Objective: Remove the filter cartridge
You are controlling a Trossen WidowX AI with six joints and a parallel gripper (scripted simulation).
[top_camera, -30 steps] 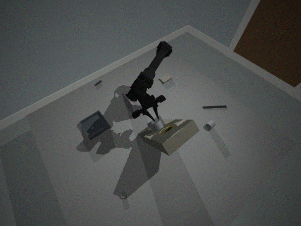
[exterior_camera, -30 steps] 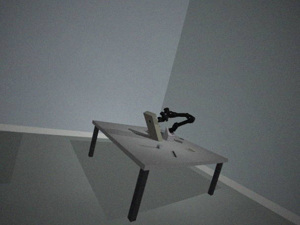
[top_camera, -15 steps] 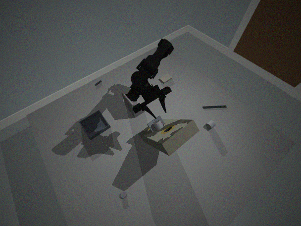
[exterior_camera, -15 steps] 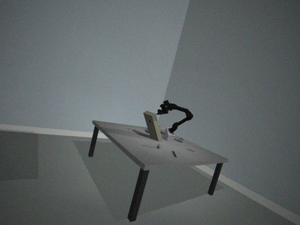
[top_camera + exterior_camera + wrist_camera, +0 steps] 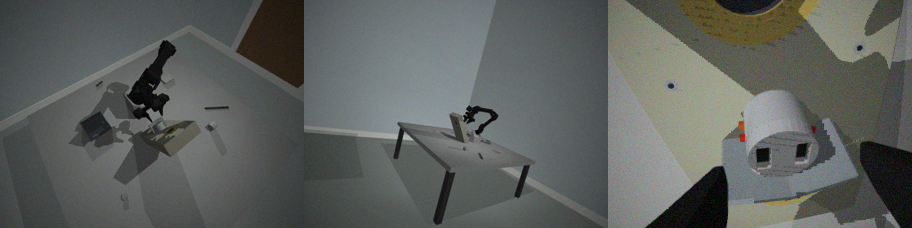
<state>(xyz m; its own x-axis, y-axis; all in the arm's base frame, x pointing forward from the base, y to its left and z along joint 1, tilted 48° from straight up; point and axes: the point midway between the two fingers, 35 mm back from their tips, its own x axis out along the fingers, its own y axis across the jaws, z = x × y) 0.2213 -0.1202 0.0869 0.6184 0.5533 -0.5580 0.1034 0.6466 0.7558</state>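
Right now the round filter cartridge is 2 cm ahead of my gripper tip and 5 cm below it. Also, from my gripper tip: tray 32 cm behind, 26 cm to the right, 22 cm below; then beige service panel 6 cm ahead, 7 cm below; then grey cylinder 14 cm ahead, 36 cm to the right, 22 cm below.
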